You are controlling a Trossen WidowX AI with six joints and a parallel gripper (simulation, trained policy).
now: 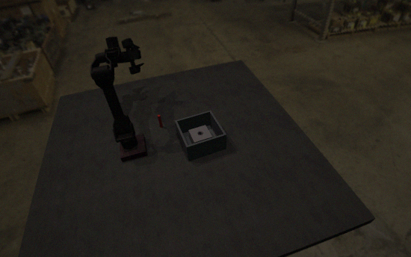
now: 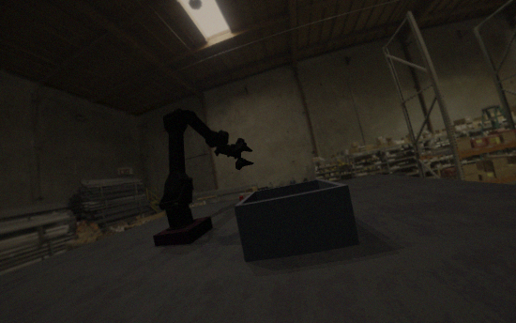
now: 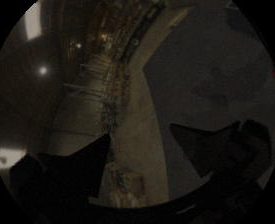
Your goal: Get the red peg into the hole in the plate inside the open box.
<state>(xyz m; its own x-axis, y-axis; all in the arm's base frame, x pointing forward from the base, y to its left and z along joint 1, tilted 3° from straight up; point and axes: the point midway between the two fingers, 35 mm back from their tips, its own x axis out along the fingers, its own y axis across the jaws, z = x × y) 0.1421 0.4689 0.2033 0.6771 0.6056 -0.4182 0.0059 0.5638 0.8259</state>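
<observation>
My gripper tip is 1 cm short of the red peg, 37 cm to the left of it and 21 cm above it. The rest, counted from my gripper tip: plate 18 cm ahead, 55 cm to the right, 20 cm below; then grey box 18 cm ahead, 55 cm to the right, 22 cm below.
</observation>
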